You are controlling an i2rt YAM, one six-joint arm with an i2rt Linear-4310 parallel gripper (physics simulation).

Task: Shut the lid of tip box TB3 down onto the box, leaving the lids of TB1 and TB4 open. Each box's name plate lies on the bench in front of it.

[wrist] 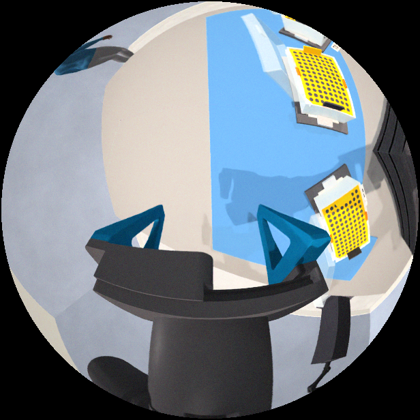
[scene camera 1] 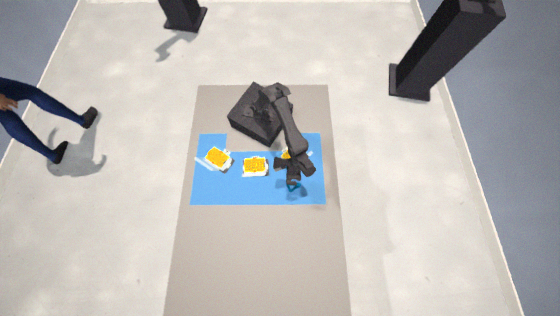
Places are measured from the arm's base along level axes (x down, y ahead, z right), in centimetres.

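Where they show: gripper, fingertip midpoint: (scene camera 1: 290,184); arm's base, link origin: (scene camera 1: 258,113).
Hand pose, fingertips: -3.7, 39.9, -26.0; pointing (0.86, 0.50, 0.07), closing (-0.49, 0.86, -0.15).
Note:
Each offset is from my fingertips to the top centre of the thing, as dx, dy, dz. "spot": to the spot under its first point. Level surfaces: height alone.
Three tip boxes with yellow racks show. The left box {+7.5, -9.9, +44.4} (scene camera 1: 218,158) (wrist: 305,35) has its clear lid {spot: +0.3, -2.7, +46.3} (scene camera 1: 205,163) open. The middle box {+7.5, -9.4, +21.9} (scene camera 1: 255,165) (wrist: 321,77) has a clear lid (wrist: 270,57) standing open. The right box {+7.5, -20.2, +1.2} (scene camera 1: 286,153) (wrist: 346,225) is mostly hidden by the arm in the scene view; its clear lid (wrist: 326,260) stands open, partly behind a finger in the wrist view. The name plates cannot be read, so I cannot tell which is TB3. My gripper (scene camera 1: 293,186) (wrist: 210,209) is open and empty, above the mat in front of the right box.
The boxes stand on a blue mat {dx +15.0} (scene camera 1: 240,194) (wrist: 250,135) on the bench {dx +15.3} (scene camera 1: 260,250) (wrist: 155,100). The dark arm base (scene camera 1: 252,117) (wrist: 400,170) stands behind them. Dark columns (scene camera 1: 185,12) (scene camera 1: 445,47) stand beyond the bench. A person (scene camera 1: 37,100) (wrist: 77,61) stands off to one side.

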